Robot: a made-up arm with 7 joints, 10 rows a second.
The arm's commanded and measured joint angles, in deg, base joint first. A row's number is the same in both.
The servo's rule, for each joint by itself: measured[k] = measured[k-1] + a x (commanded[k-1-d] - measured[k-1]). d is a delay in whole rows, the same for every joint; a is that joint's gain. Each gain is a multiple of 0.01, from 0.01 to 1. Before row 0 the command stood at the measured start. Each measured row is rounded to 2 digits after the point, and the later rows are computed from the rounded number. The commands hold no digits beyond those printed.
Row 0, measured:
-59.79 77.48 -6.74 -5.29 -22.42 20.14 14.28
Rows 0 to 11, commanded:
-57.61 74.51 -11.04 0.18 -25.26 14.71 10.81
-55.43 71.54 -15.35 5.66 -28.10 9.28 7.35
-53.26 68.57 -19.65 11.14 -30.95 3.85 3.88
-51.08 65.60 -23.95 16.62 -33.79 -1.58 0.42
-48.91 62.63 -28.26 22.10 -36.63 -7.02 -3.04
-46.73 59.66 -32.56 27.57 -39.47 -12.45 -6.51
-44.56 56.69 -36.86 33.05 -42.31 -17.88 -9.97
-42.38 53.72 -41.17 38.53 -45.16 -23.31 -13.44
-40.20 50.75 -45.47 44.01 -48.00 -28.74 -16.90
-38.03 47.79 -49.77 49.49 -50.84 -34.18 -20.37
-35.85 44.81 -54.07 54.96 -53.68 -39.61 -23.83
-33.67 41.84 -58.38 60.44 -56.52 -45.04 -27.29
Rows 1 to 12, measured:
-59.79 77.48 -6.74 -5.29 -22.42 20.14 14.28
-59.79 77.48 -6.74 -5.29 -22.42 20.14 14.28
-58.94 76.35 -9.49 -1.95 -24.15 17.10 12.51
-57.57 74.52 -13.24 2.69 -26.56 12.72 9.88
-55.89 72.26 -17.34 7.84 -29.24 7.75 6.82
-54.01 69.73 -21.57 13.20 -32.02 2.53 3.56
-52.02 67.03 -25.85 18.63 -34.83 -2.82 0.19
-49.96 64.23 -30.14 24.08 -37.66 -8.21 -3.23
-47.85 61.36 -34.44 29.55 -40.50 -13.63 -6.67
-45.72 58.46 -38.75 35.03 -43.34 -19.05 -10.12
-43.57 55.53 -43.05 40.51 -46.18 -24.48 -13.58
-41.41 52.59 -47.35 45.99 -49.02 -29.91 -17.04
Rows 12 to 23, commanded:
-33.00 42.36 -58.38 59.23 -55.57 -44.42 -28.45
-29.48 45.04 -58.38 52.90 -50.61 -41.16 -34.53
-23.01 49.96 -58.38 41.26 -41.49 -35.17 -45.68
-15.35 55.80 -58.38 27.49 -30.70 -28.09 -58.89
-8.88 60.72 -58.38 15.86 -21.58 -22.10 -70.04
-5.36 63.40 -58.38 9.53 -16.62 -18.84 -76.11
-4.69 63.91 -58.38 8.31 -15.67 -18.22 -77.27
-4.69 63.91 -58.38 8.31 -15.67 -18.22 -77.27
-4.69 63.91 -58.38 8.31 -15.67 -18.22 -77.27
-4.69 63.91 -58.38 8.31 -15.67 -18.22 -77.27
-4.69 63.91 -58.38 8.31 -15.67 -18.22 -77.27
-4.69 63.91 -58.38 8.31 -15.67 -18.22 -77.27
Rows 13 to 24, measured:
-39.24 49.63 -51.65 51.46 -51.86 -35.34 -20.50
-37.07 46.67 -55.96 56.94 -54.70 -40.77 -23.96
-35.48 45.03 -57.51 58.34 -55.23 -42.81 -26.25
-33.14 45.03 -58.07 55.02 -52.41 -41.89 -30.47
-29.19 46.90 -58.27 46.63 -45.75 -38.13 -38.23
-23.79 50.28 -58.34 34.95 -36.57 -32.51 -48.77
-17.98 54.25 -58.37 23.31 -27.43 -26.68 -59.62
-13.06 57.73 -58.38 14.90 -20.84 -22.29 -68.03
-9.80 60.08 -58.38 10.88 -17.69 -20.01 -72.74
-7.81 61.54 -58.38 9.31 -16.46 -19.01 -75.05
-6.59 62.44 -58.38 8.70 -15.98 -18.57 -76.18
-5.85 63.00 -58.38 8.46 -15.79 -18.37 -76.74

